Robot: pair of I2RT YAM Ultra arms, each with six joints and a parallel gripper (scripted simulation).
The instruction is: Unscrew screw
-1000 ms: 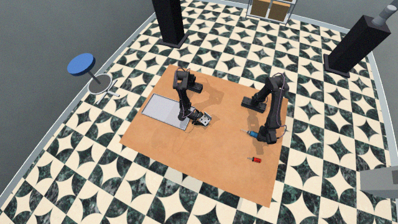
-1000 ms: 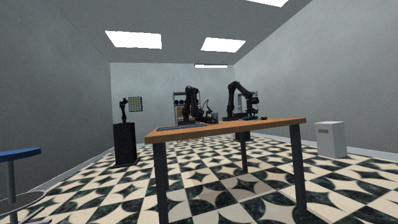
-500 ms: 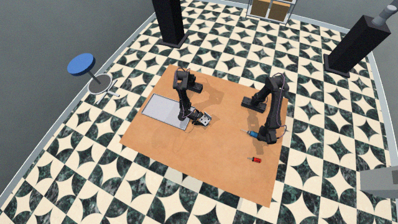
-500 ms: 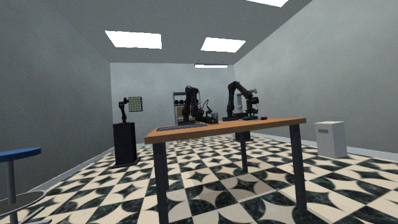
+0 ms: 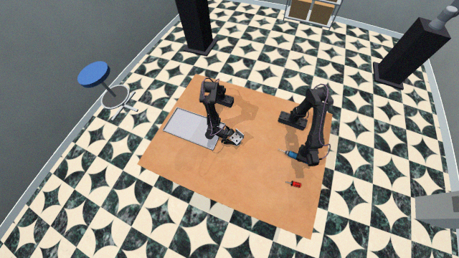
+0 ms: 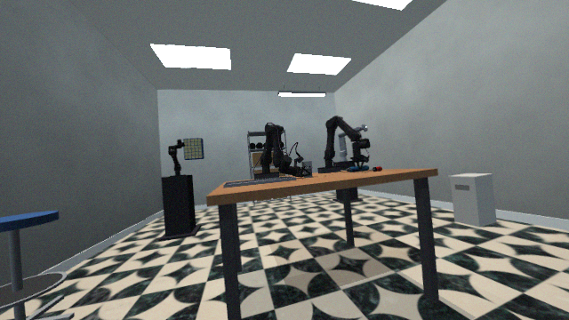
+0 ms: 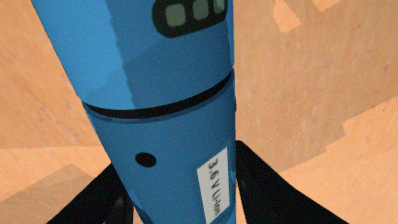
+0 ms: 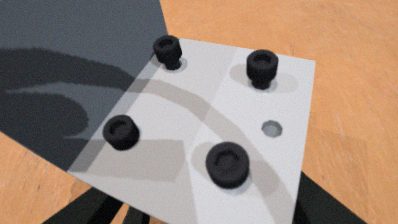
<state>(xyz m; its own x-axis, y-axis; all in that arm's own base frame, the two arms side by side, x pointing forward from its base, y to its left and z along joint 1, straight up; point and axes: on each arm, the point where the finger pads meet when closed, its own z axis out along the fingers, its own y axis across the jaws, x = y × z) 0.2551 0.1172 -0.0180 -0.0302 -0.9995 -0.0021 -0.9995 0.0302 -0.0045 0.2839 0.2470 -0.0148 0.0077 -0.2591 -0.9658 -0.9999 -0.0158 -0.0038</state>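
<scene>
Now: right hand right at the round joint module. Also, from my right hand: grey mat 10 mm ahead, 330 mm to the right, 20 mm below; then grey bracket 50 mm above; then screw 10 mm ahead, 20 mm to the right, 50 mm above.
</scene>
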